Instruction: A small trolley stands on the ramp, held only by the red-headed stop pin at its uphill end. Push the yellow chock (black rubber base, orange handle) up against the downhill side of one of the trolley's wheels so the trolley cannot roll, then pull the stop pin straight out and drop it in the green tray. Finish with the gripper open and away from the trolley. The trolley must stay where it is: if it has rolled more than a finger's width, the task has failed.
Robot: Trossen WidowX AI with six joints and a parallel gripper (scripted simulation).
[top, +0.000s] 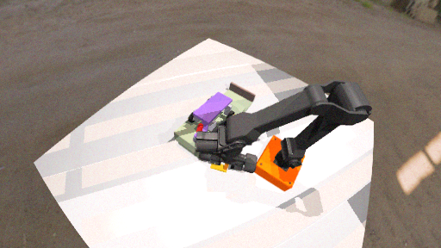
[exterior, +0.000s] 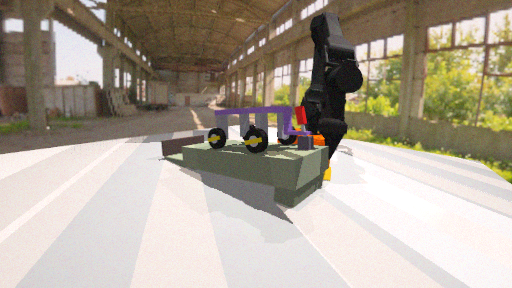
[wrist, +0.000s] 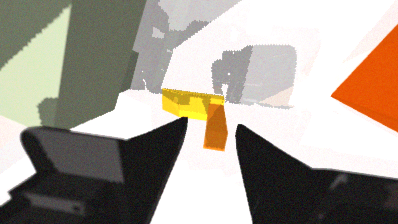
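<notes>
The yellow chock lies 20 mm ahead of my gripper tip, 10 mm to the left of it and 20 mm below it. Round my gripper tip: red-headed stop pin (130 mm ahead, 10 mm to the right, 90 mm above); then purple trolley (160 mm ahead, 110 mm to the right, 70 mm above); then grey-green ramp (160 mm ahead, 120 mm to the right).
</notes>
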